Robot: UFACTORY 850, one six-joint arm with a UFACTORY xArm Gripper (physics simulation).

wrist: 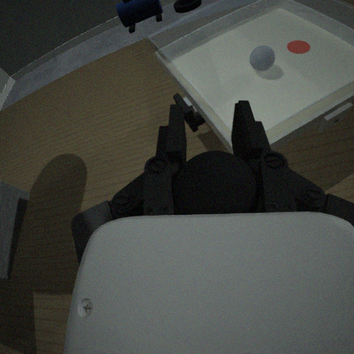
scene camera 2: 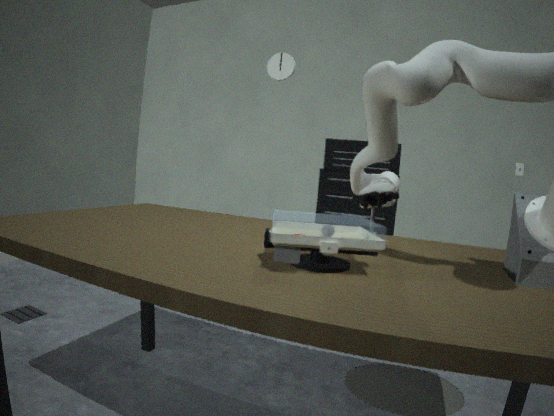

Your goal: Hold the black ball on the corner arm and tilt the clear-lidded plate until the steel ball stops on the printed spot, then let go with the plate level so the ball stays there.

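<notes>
My gripper [scene camera 2: 375, 201] [wrist: 208, 120] is shut on the black ball [wrist: 215, 182], which sits between its fingers at the plate's near corner in the wrist view. In the scene view the ball is hard to tell from the dark fingers. The pale plate [scene camera 2: 357, 244] [wrist: 225, 95] has a clear lid [scene camera 2: 295, 218] and stands on its pivot; its exact tilt is hard to judge. The grey steel ball [scene camera 2: 327, 230] [wrist: 262, 58] is inside, apart from the red printed spot [scene camera 2: 298, 234] [wrist: 298, 47]. It is left of and slightly below the spot in the wrist view, right of it in the scene view.
A round black base [scene camera 2: 322, 264] carries the plate on the wooden table [scene camera 2: 200, 250] [wrist: 115, 115]. A grey block [scene camera 2: 286, 255] hangs under the plate's left side. The robot's mounting bracket [scene camera 2: 514, 240] is at the right. A blue cylinder [wrist: 139, 11] lies beyond the table edge in the wrist view.
</notes>
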